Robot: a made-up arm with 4 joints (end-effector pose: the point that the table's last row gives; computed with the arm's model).
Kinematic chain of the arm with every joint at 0, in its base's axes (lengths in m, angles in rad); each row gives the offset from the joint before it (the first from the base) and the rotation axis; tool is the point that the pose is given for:
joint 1: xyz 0 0 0.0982 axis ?
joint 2: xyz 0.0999 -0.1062 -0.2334 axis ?
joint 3: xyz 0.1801 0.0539 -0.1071 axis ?
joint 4: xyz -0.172 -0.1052 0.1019 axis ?
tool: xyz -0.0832 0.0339 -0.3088
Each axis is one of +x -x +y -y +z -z.
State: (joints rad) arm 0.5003 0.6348 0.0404 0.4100
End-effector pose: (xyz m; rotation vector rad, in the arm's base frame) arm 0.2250 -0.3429 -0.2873 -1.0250 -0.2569 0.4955
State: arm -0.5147 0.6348 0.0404 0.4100
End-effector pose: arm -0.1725 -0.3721 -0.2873 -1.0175 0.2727 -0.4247
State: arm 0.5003 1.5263 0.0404 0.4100
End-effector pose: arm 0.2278 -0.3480 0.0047 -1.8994 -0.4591 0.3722
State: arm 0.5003 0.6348 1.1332 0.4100
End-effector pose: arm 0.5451 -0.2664 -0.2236 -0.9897 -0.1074 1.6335
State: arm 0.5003 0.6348 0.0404 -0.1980
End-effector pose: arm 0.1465 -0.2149 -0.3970 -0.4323 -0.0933 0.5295
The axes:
joint 1: +z
joint 2: -x
joint 3: +z
joint 4: -x

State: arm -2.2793 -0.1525 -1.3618 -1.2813
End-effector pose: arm -0.0899 -0.4802 -0.1429 0.2535 1.6559 2.0664
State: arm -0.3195 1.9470 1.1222 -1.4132
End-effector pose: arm -0.0439 -0.0834 -0.0468 -0.2927 1.1976 -0.4020
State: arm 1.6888 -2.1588 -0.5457 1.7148
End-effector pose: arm 0.0351 -0.1508 -0.2789 -0.1118 0.7702 1.8125
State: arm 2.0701 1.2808 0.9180 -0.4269
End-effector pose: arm 0.3120 0.2641 -0.1016 -1.3572 -0.4235 2.4210
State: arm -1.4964 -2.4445 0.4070 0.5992
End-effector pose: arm 0.2962 -0.1235 -0.0995 1.0801 -1.6867 -0.9810
